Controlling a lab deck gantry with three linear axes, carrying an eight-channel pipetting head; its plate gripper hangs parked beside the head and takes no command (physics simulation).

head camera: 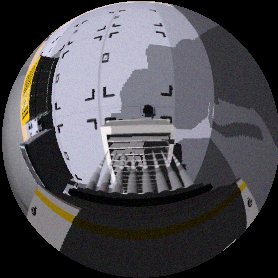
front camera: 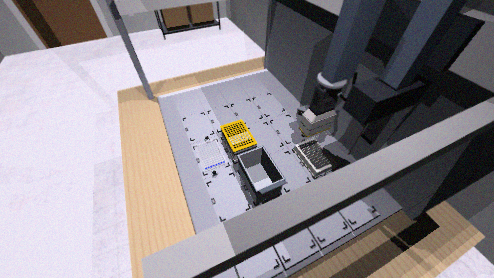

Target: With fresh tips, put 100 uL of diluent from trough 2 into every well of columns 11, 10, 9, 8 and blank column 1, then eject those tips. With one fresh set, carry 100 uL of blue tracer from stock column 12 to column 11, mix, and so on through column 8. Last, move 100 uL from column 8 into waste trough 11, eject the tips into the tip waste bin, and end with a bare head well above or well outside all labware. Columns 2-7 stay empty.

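Note:
The pipetting head (front camera: 318, 121) is over the white trough rack (front camera: 313, 158) (head camera: 137, 129) at the right of the deck. In the head camera its grey channels (head camera: 142, 179) point down into the rack; whether tips are on them cannot be told. The plate gripper (front camera: 371, 132) hangs dark beside the head; its finger opening cannot be made out. The clear well plate (front camera: 209, 151) lies at the deck's left with a blue line of wells at its front side. The yellow tip rack (front camera: 239, 136) (head camera: 31, 90) shows pale tips in part of its holes. The grey waste bin (front camera: 271, 188) (head camera: 49, 162) stands in front of it.
The gantry beam (front camera: 350, 175) crosses the front of the view. Dark vertical columns (front camera: 354, 40) rise above the head. A grey post (front camera: 134, 57) stands at the back left. The bin's walls stand higher than the plate beside it. Wooden edging (front camera: 150, 175) borders the deck.

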